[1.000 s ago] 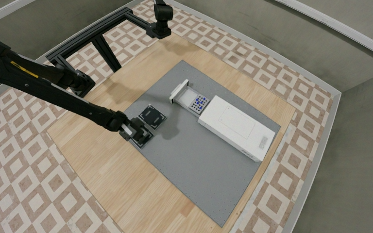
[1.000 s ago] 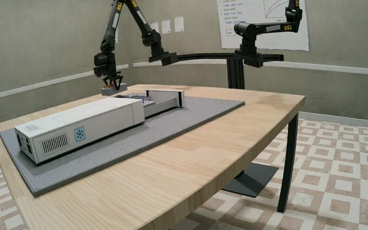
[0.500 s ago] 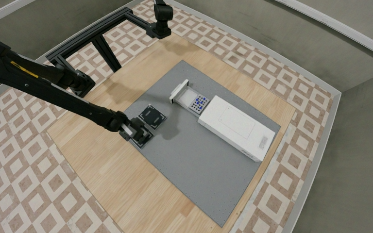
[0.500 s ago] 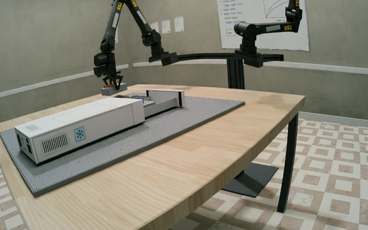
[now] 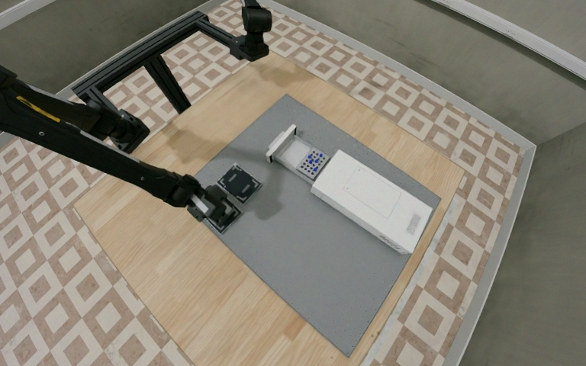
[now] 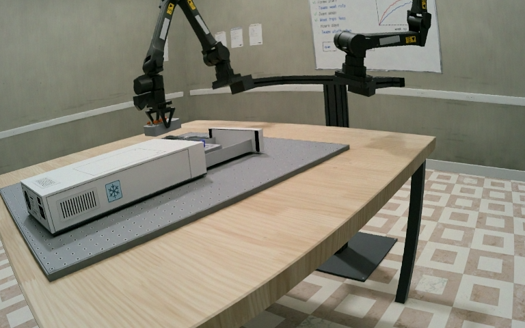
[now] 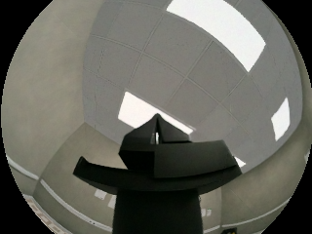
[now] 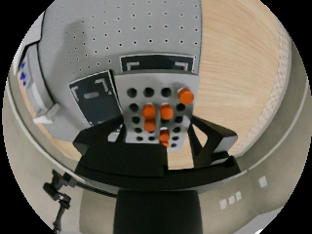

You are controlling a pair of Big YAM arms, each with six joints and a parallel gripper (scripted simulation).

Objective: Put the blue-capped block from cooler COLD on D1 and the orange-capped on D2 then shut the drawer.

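Now: right hand 70 mm above the dark deck slot D2. The rest, counted from my right hand: dark deck slot D1: 30 mm behind, 140 mm to the left, 70 mm below; then white cooler: 260 mm ahead, 420 mm to the left, 30 mm below.
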